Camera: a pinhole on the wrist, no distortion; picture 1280 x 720 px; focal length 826.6 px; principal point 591.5 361.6 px. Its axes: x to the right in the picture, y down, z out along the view. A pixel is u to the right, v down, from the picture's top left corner.
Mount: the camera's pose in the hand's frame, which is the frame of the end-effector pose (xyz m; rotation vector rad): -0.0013 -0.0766 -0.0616 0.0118 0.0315 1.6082
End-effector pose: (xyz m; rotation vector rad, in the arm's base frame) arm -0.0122 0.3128 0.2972 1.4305 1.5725 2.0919
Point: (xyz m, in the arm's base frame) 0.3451 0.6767 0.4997
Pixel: 892.9 151.6
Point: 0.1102 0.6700 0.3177
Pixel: 538.6 33.2
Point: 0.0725 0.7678 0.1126
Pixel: 112.4 154.9
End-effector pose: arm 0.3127 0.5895 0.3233 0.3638 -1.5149 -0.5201
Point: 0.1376 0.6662 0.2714
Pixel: 923.6 648.2
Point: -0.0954 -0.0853 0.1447
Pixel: outside the picture
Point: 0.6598 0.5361 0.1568
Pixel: behind the camera
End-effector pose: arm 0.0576 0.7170 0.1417 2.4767 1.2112 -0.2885
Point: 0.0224 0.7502 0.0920
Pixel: 734.8 200.6
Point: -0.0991 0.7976 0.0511
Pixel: outside the picture
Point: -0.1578 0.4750 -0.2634
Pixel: 509.1 648.0
